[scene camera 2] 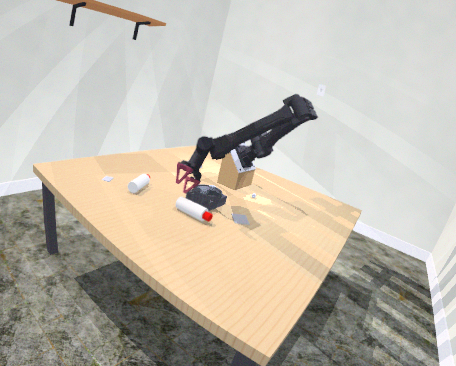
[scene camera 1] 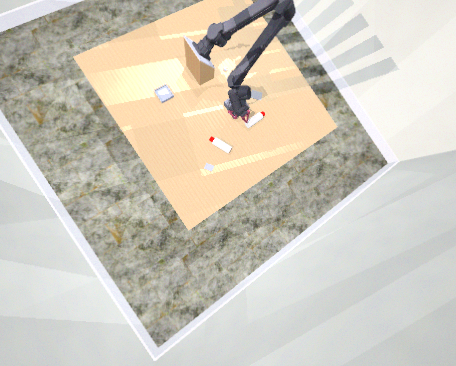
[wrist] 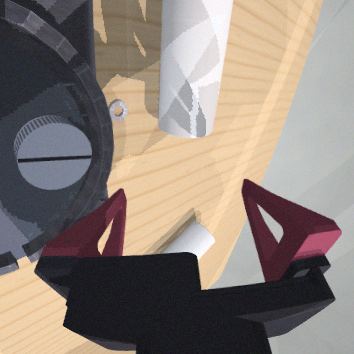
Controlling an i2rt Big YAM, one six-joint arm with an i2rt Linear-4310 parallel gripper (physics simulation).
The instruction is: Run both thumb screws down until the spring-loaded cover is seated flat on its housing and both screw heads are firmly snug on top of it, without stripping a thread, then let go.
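Where they show: gripper, between the fingertips: (scene camera 2: 180,188) (scene camera 1: 241,120) (wrist: 183,189); arm's base, origin of its link: (scene camera 2: 242,156) (scene camera 1: 201,52).
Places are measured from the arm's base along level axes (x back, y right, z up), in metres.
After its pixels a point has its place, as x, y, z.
The dark housing (scene camera 2: 215,202) @(-0.356, -0.134, -0.125) (wrist: 82,30) @(-0.392, -0.122, -0.114) stands on the table; the arm mostly hides it in scene camera 1. Its dark round cover (wrist: 30,90) @(-0.366, -0.098, -0.102) shows partly at the left of the wrist view, inside a raised ring. One grey slotted screw head (wrist: 55,156) @(-0.369, -0.074, -0.089) with a knurled side stands on the cover, its slot nearly level across the view. The second screw does not show in the wrist view. I cannot tell whether the cover is flat. My gripper (scene camera 1: 240,118) @(-0.455, -0.024, -0.090) (scene camera 2: 183,186) @(-0.455, -0.024, -0.090) (wrist: 183,189) @(-0.455, -0.024, -0.090) is open and empty, beside the housing; its left finger overlaps the housing's edge in the wrist view, right of the screw head.
A white red-capped bottle (scene camera 1: 255,120) @(-0.495, -0.117, -0.108) (scene camera 2: 192,209) @(-0.503, -0.141, -0.118) (wrist: 192,65) @(-0.466, -0.111, -0.111) lies close beside the housing; another (scene camera 1: 220,144) @(-0.517, 0.176, -0.107) (scene camera 2: 139,183) @(-0.547, 0.130, -0.114) lies farther off. A small ring (wrist: 118,110) @(-0.436, -0.069, -0.153) lies between housing and bottle. A grey plate (scene camera 2: 240,219) @(-0.337, -0.255, -0.151), a tray (scene camera 1: 164,93) @(-0.032, 0.298, -0.153) and a brown block (scene camera 1: 197,67) @(-0.063, 0.064, -0.016) are also on the table.
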